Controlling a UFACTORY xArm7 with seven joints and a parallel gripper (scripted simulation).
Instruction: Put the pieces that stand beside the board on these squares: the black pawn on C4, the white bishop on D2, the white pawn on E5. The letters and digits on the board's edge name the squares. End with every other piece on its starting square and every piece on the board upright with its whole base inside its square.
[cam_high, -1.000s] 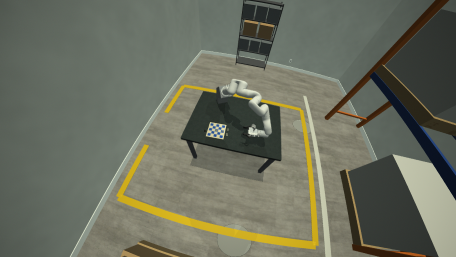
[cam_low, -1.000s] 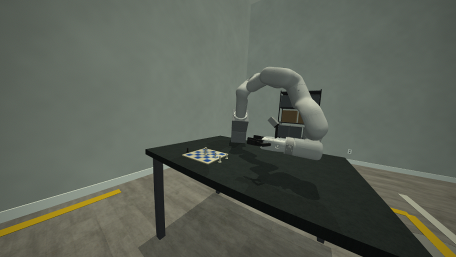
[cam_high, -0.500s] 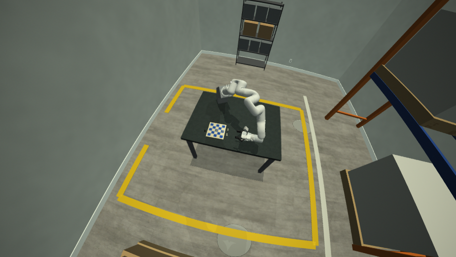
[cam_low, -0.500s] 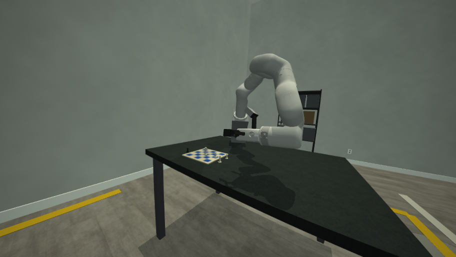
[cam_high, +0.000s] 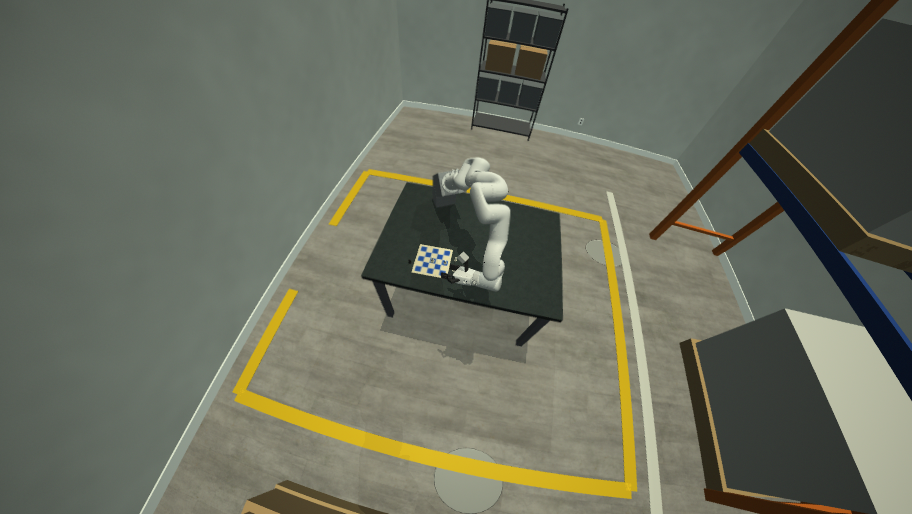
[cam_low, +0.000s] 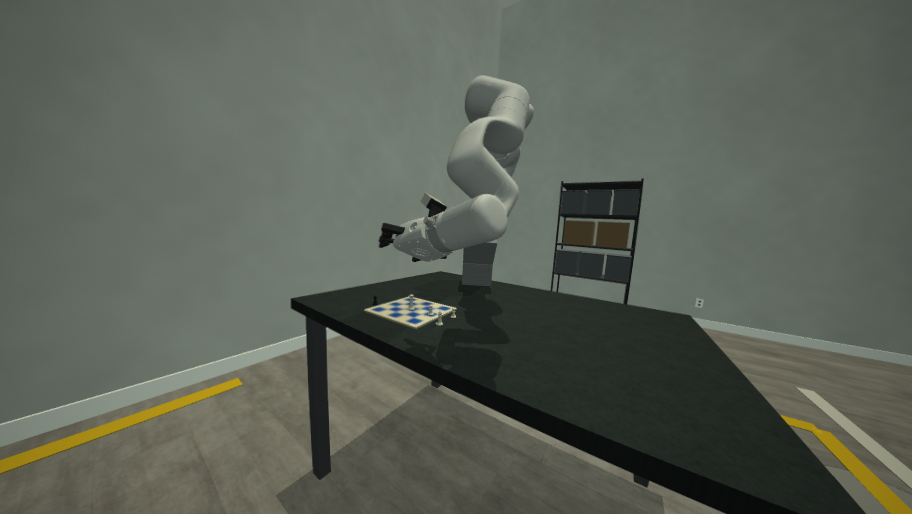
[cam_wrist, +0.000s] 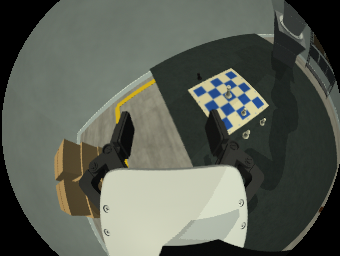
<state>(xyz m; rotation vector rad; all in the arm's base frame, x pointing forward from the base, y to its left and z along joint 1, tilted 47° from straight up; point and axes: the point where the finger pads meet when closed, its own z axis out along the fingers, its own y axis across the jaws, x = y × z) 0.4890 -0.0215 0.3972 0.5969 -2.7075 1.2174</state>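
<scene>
Now: the black pawn 270 mm to the right of my hand, 210 mm below it and 130 mm behind it. Round my hand: white piece 200 mm below, 170 mm behind, 130 mm to the right; cream chessboard 230 mm below, 180 mm behind, 130 mm to the right.
</scene>
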